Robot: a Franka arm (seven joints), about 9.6 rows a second.
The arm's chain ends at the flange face. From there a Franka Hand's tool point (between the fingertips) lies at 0.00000 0.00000 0.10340 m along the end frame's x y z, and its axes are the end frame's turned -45 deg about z.
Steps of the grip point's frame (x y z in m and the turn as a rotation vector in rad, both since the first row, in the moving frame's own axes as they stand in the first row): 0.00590 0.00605 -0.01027 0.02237 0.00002 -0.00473; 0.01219 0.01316 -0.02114 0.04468 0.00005 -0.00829; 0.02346 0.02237 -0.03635 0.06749 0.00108 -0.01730; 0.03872 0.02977 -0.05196 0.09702 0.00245 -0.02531; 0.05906 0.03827 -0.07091 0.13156 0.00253 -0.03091; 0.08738 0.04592 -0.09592 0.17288 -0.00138 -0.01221
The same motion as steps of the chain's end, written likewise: 0.01009 0.00174 -0.01024 0.01583 -0.01580 -0.00473; 0.02120 0.00394 -0.02104 0.03163 -0.03156 -0.00829; 0.03730 0.00420 -0.03611 0.04849 -0.04696 -0.01730; 0.05542 0.00084 -0.05147 0.07034 -0.06687 -0.02531; 0.07838 -0.00507 -0.07002 0.09482 -0.09124 -0.03091; 0.10701 -0.01692 -0.09438 0.12127 -0.12322 -0.01221
